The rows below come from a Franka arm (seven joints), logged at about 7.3 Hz.
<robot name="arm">
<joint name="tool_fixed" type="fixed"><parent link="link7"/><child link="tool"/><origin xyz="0 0 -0.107" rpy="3.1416 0 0"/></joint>
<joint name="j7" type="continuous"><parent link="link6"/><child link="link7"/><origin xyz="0.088 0 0"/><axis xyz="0 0 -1"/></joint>
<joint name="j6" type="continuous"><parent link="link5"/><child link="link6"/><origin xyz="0 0 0"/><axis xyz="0 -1 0"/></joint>
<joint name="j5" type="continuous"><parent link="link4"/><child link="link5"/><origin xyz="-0.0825 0 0.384"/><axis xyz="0 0 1"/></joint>
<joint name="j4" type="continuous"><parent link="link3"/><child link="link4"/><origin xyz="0.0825 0 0"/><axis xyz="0 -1 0"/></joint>
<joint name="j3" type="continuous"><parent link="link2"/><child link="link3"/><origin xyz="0 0 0.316"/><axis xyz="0 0 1"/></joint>
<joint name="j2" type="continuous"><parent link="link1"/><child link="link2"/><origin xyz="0 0 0"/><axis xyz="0 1 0"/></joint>
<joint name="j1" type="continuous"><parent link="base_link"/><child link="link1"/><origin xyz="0 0 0.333"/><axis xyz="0 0 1"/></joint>
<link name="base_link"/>
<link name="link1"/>
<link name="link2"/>
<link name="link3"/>
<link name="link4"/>
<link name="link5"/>
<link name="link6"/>
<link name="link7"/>
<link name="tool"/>
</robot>
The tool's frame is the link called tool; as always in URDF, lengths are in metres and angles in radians. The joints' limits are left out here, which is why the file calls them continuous.
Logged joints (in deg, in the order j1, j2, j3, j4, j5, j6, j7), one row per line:
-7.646 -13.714 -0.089 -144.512 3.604 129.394 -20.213
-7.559 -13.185 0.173 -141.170 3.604 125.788 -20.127
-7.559 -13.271 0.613 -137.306 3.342 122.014 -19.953
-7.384 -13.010 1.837 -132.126 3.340 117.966 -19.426
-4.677 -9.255 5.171 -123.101 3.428 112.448 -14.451
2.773 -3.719 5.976 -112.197 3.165 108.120 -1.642
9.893 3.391 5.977 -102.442 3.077 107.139 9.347
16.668 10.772 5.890 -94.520 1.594 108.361 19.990
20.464 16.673 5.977 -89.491 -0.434 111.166 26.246
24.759 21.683 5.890 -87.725 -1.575 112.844 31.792
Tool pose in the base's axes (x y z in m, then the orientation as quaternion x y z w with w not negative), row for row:
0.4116 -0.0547 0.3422 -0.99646 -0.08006 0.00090 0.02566
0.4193 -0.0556 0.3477 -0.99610 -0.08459 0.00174 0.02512
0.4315 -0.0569 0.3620 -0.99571 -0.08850 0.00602 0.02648
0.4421 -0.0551 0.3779 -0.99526 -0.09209 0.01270 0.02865
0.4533 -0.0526 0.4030 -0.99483 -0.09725 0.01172 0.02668
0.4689 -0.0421 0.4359 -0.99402 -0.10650 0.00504 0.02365
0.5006 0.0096 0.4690 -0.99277 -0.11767 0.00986 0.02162
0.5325 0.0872 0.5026 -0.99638 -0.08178 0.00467 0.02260
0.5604 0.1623 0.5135 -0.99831 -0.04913 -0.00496 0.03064
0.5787 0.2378 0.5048 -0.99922 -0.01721 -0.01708 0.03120
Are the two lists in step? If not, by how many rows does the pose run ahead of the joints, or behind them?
The pose runs 2 rows behind the joints: the pose in row i belongs to the joints in row i - 2.
